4 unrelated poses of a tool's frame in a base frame.
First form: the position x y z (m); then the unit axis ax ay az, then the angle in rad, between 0 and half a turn.
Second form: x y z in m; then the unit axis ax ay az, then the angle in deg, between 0 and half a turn. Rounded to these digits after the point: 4 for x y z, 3 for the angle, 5 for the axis.
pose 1, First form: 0.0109 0.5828 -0.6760 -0.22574 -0.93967 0.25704 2.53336
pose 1, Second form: 0.0109 0.5828 -0.6760 -0.22574 -0.93967 0.25704 145.151
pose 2, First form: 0.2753 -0.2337 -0.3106 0.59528 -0.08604 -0.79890 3.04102
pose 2, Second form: 0.2753 -0.2337 -0.3106 0.59528 -0.08604 -0.79890 174.238
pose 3, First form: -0.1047 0.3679 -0.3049 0.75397 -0.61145 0.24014 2.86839
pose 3, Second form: -0.1047 0.3679 -0.3049 0.75397 -0.61145 0.24014 164.347
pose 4, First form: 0.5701 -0.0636 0.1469 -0.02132 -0.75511 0.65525 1.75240
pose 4, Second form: 0.5701 -0.0636 0.1469 -0.02132 -0.75511 0.65525 100.405
